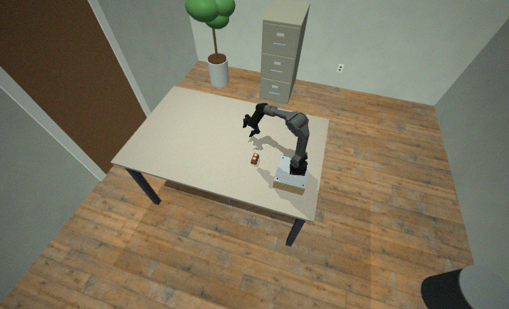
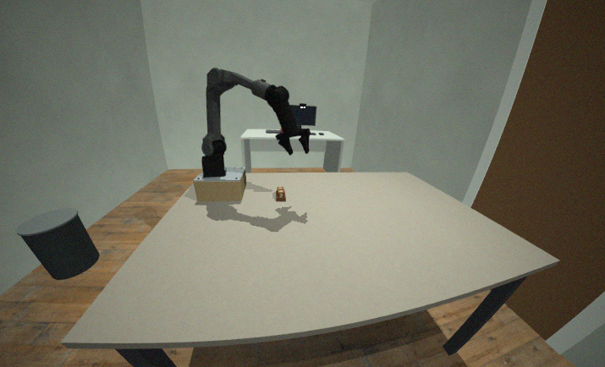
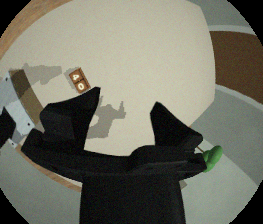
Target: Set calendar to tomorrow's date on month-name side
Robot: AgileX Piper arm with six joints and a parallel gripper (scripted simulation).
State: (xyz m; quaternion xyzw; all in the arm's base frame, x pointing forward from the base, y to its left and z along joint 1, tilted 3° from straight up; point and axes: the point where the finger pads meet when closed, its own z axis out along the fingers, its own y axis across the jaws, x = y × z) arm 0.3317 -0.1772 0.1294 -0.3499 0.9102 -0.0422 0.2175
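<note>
Right now my hand is 6 cm past the wooden digit cube, 4 cm to the right of it and 20 cm above it. Round my hand: brown tray (6 cm behind, 6 cm to the left, 22 cm below).
</note>
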